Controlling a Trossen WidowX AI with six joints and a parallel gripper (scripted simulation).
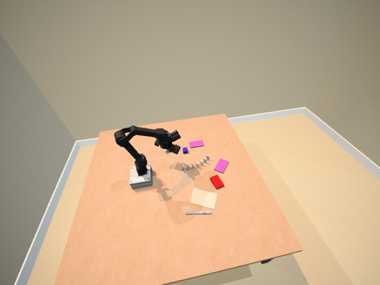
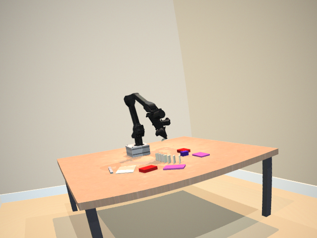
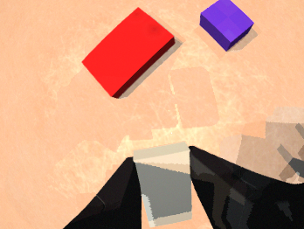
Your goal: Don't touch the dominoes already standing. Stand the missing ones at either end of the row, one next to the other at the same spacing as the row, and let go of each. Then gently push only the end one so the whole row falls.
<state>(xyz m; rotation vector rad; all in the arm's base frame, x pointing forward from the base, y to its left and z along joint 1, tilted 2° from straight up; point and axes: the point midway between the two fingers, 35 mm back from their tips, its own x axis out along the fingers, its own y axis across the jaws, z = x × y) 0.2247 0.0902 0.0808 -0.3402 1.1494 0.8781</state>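
The purple block lies 14 cm ahead of my gripper tip, 11 cm below it and 4 cm to the left of it. Also, from my gripper tip: grey bar: 49 cm to the right, 12 cm below, 5 cm ahead; cream sheet: 42 cm to the right, 12 cm below, 12 cm ahead.
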